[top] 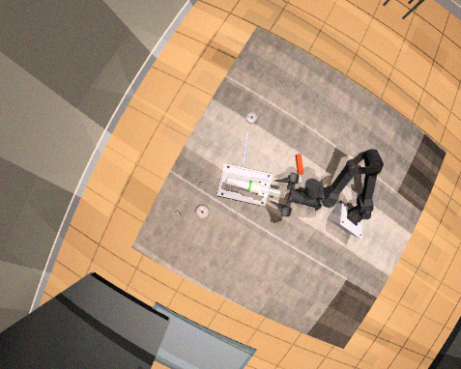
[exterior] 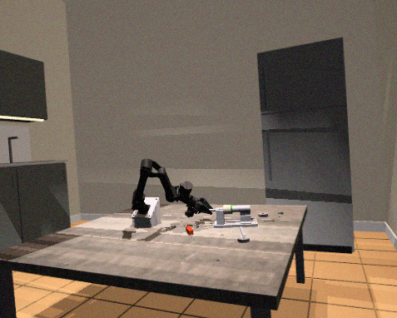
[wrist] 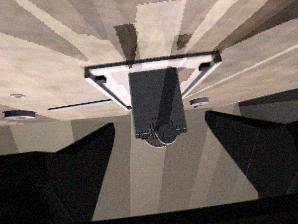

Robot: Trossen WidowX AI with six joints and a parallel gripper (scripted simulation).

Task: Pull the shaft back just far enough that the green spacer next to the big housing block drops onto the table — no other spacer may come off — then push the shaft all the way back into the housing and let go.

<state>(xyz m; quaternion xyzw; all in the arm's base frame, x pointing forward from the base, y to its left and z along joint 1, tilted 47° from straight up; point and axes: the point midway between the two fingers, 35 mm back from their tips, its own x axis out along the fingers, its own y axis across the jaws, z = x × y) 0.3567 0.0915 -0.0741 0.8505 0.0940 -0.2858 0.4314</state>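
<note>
Right now my gripper tip is 50 mm short of the shaft, 20 mm to the right of it and 10 mm below it. Round my gripper tip: thin rod: 210 mm ahead, 90 mm to the right, 70 mm below; cream spacer: 70 mm ahead, 30 mm to the left, 10 mm above; green spacer: 90 mm ahead, 40 mm to the left, 10 mm above.
</note>
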